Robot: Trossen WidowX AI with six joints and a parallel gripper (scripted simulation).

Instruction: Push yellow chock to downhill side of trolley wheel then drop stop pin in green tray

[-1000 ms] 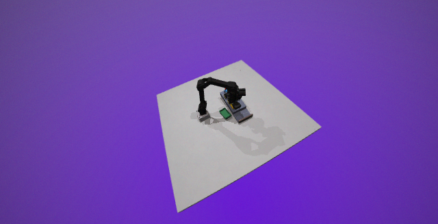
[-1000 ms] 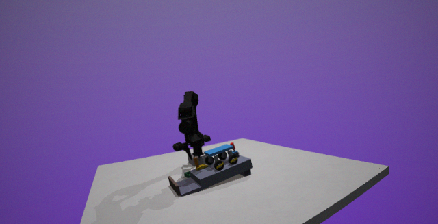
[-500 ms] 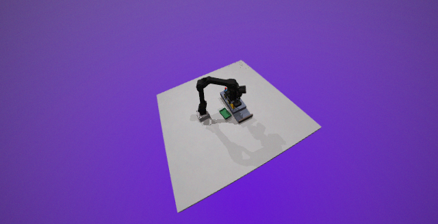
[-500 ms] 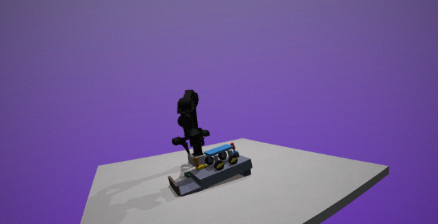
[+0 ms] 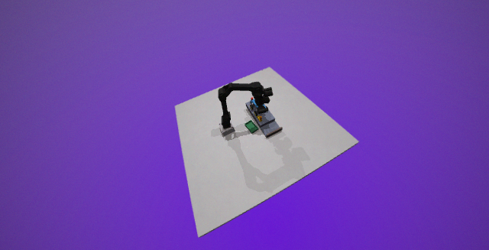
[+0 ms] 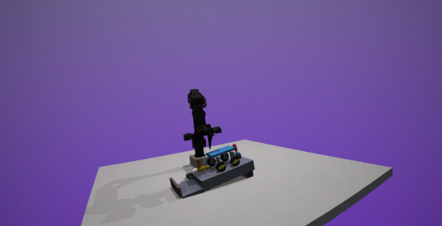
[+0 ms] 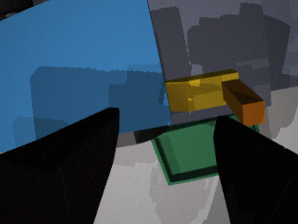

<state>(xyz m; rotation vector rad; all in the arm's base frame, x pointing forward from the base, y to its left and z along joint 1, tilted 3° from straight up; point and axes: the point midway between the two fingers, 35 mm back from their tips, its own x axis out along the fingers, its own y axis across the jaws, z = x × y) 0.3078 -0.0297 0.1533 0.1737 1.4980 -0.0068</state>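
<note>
Right now my gripper tip is 20 mm past the red-headed stop pin, 170 mm to the right of it and 40 mm above it. From my gripper tip the other things lie so: blue trolley: 10 mm ahead, 80 mm to the left, 50 mm below; yellow chock: 20 mm behind, 20 mm to the right, 80 mm below; brown lip: 50 mm ahead, 170 mm to the right, 140 mm below.
</note>
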